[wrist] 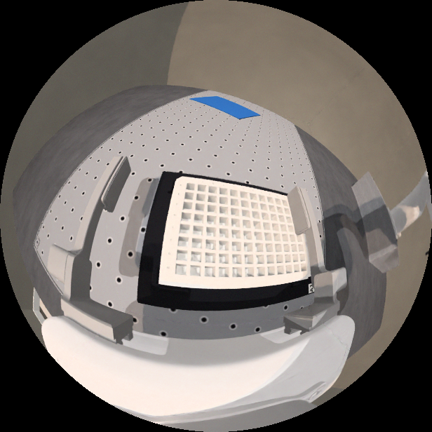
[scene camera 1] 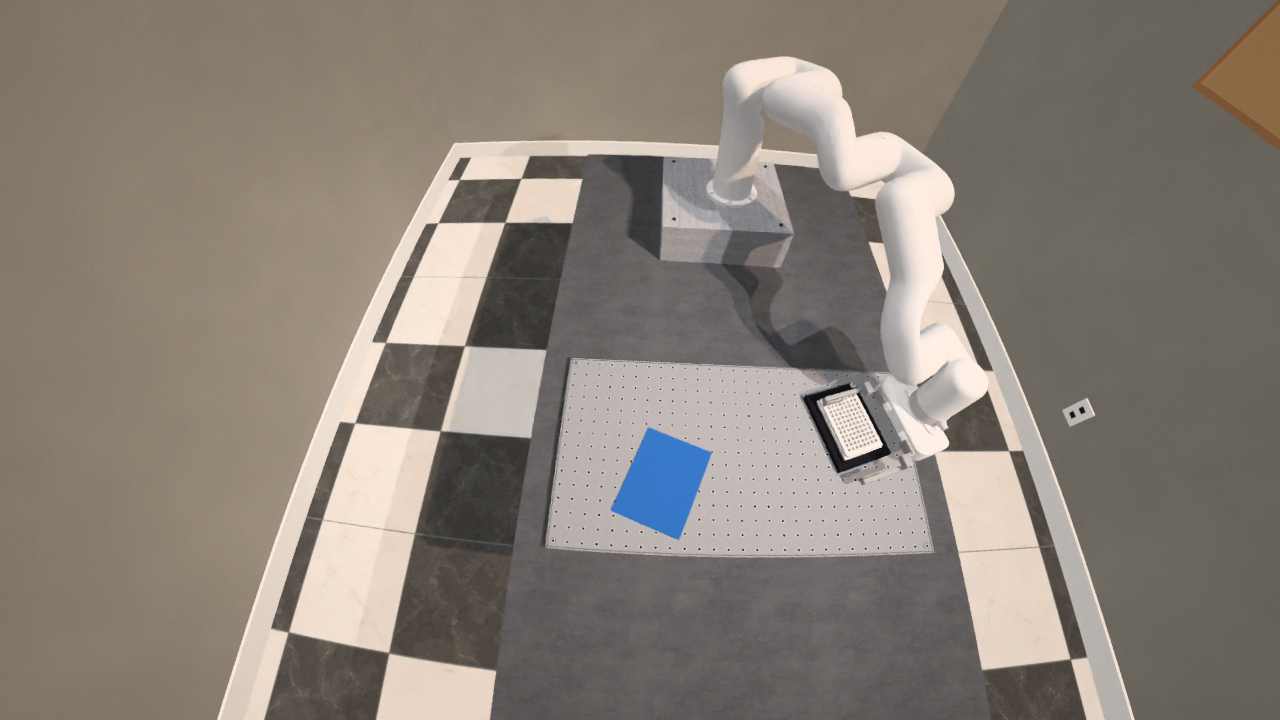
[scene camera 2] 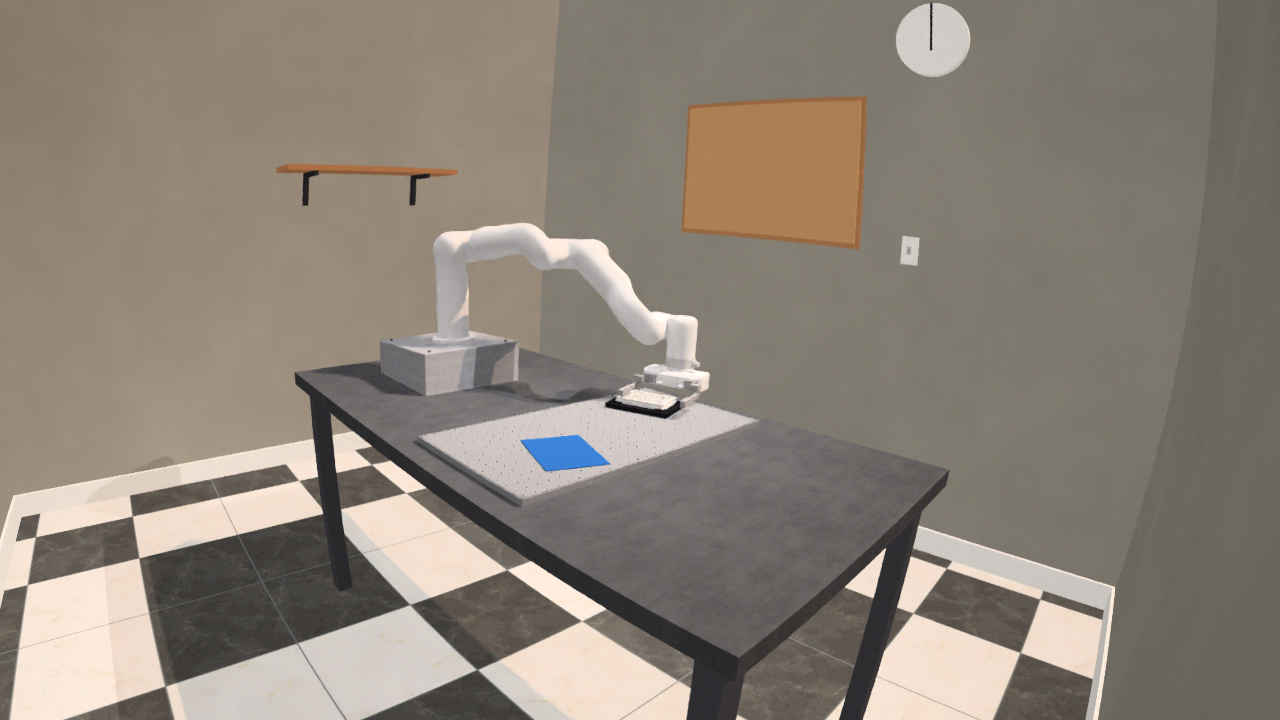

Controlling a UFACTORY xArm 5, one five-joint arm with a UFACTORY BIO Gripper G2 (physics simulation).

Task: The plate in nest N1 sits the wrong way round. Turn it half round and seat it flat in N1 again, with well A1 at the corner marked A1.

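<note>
The white multi-well plate (scene camera 1: pixel 853 425) (scene camera 2: pixel 646 399) (wrist: pixel 240 230) lies in the black nest (scene camera 1: pixel 829 436) (scene camera 2: pixel 640 411) (wrist: pixel 200 298), and looks flat. The mark A1 (wrist: pixel 311 288) is on the nest's lower right corner in the wrist view. I cannot tell which corner of the plate holds well A1. My gripper (scene camera 1: pixel 850 437) (scene camera 2: pixel 656 394) (wrist: pixel 208 197) is open wide and empty, its fingers low over the nest. In the wrist view the left finger stands off to the left of the nest, and the right finger covers part of the plate's right edge.
The nest stands on a grey perforated board (scene camera 1: pixel 617 385) (scene camera 2: pixel 501 465) (wrist: pixel 165 145). A flat blue rectangle (scene camera 1: pixel 662 483) (scene camera 2: pixel 564 453) (wrist: pixel 227 107) lies on the same board, well apart from the nest. The arm's grey base block (scene camera 1: pixel 725 246) (scene camera 2: pixel 447 367) stands at the far end of the table.
</note>
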